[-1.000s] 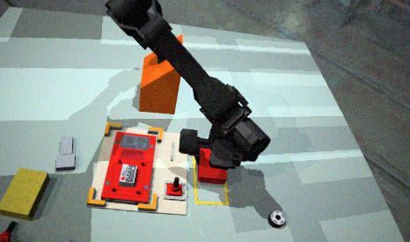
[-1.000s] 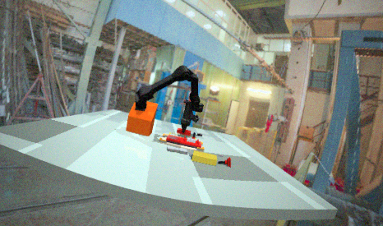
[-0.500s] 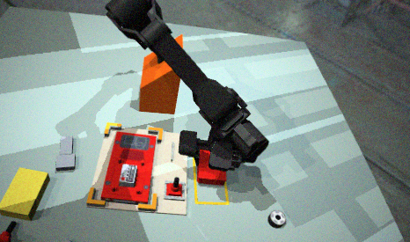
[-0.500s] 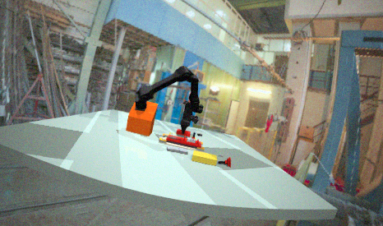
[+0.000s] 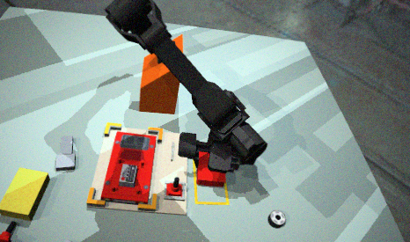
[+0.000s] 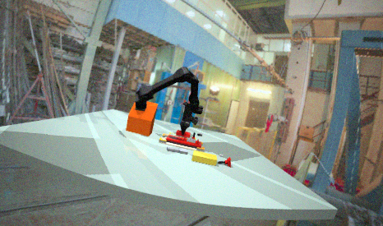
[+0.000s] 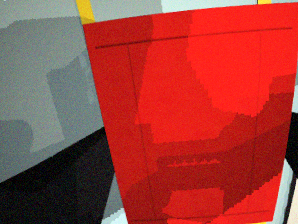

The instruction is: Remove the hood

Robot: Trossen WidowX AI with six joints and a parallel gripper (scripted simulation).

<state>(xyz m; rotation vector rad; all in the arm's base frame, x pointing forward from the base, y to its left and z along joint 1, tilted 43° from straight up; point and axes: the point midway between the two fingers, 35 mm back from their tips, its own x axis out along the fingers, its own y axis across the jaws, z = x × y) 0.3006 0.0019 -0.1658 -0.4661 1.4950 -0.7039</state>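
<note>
My gripper tip is 10 mm below the red hood. The rest, counted from my gripper tip: yellow block: 440 mm to the right, 70 mm ahead; black-and-white wheel: 150 mm to the left, 150 mm ahead, 10 mm below.
</note>
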